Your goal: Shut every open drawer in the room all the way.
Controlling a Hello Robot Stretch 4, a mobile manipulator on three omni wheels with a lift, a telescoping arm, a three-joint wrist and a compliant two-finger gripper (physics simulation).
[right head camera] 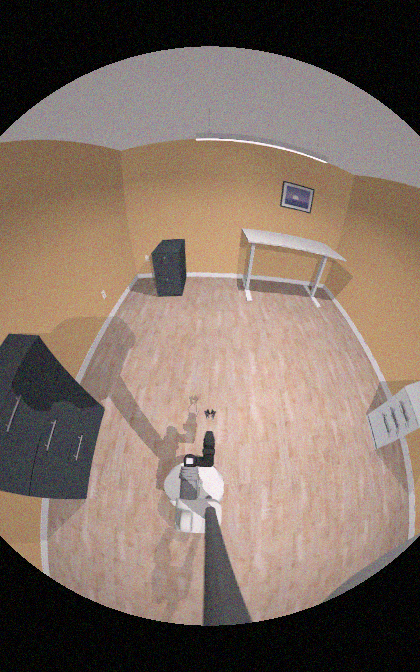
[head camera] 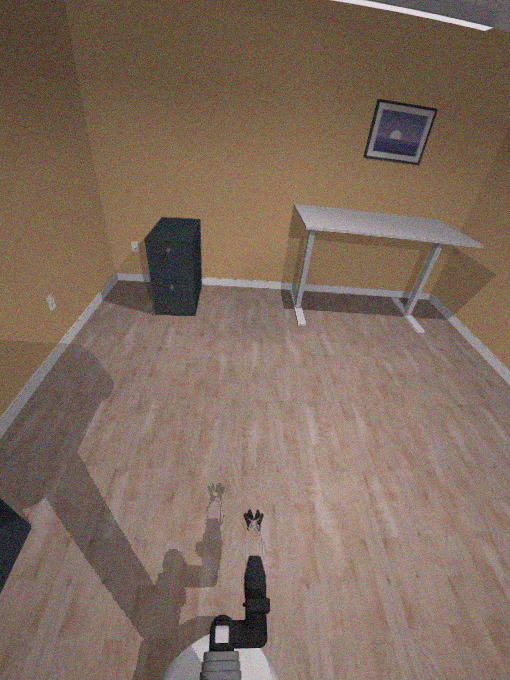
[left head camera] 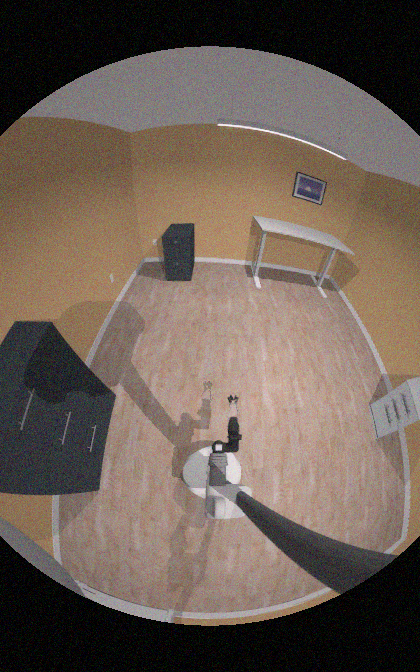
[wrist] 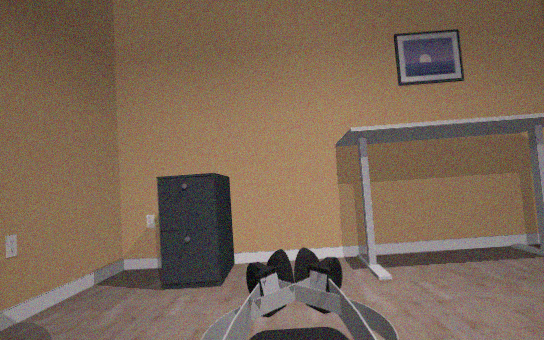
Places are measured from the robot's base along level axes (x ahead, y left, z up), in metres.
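Pixels of known places: gripper, between the fingertips: (right head camera: pixel 209 408) (head camera: pixel 253 509) (left head camera: pixel 232 394) (wrist: pixel 293 269).
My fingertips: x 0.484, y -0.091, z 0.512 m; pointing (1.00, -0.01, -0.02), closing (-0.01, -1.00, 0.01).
Note:
Behind a point stands the place of what it marks.
A small dark two-drawer cabinet (head camera: pixel 183 269) {x 2.413, y 0.454, z 0.460 m} (left head camera: pixel 178 255) {x 2.411, y 0.532, z 0.412 m} (right head camera: pixel 170 272) {x 2.412, y 0.503, z 0.389 m} (wrist: pixel 200 215) {x 2.413, y 0.477, z 0.438 m} with round knobs stands at the far wall, left of centre; its drawer fronts look flush. A big dark three-drawer dresser (left head camera: pixel 47 462) {x -0.130, y 0.899, z 0.667 m} (right head camera: pixel 60 465) {x -0.074, y 0.901, z 0.403 m} with bar handles stands at the left wall; its fronts look flush, and a corner of it shows in the head view. A pale drawer unit (left head camera: pixel 381 424) {x 0.135, y -1.811, z 0.128 m} (right head camera: pixel 380 436) {x 0.112, y -1.812, z 0.126 m} with dark handles is cut off at the right edge; I cannot tell whether its drawers stand out. My gripper (head camera: pixel 253 517) {x 0.484, y -0.091, z 0.512 m} (left head camera: pixel 233 399) {x 0.484, y -0.091, z 0.512 m} (right head camera: pixel 210 413) {x 0.484, y -0.091, z 0.512 m} (wrist: pixel 293 269) {x 0.484, y -0.091, z 0.512 m} is shut and empty above the floor, apart from all the furniture.
A white table (head camera: pixel 378 222) {x 2.660, y -1.239, z 0.922 m} (left head camera: pixel 300 233) {x 2.453, y -1.112, z 0.922 m} (right head camera: pixel 290 241) {x 2.570, y -1.185, z 0.922 m} (wrist: pixel 440 130) {x 2.562, y -1.179, z 0.897 m} on two legs stands at the far wall, right of the small cabinet. A framed picture (head camera: pixel 400 131) {x 3.072, y -1.384, z 1.624 m} (wrist: pixel 429 57) {x 3.071, y -1.389, z 1.600 m} hangs above it. My arm's shadow falls on the floor to the left.

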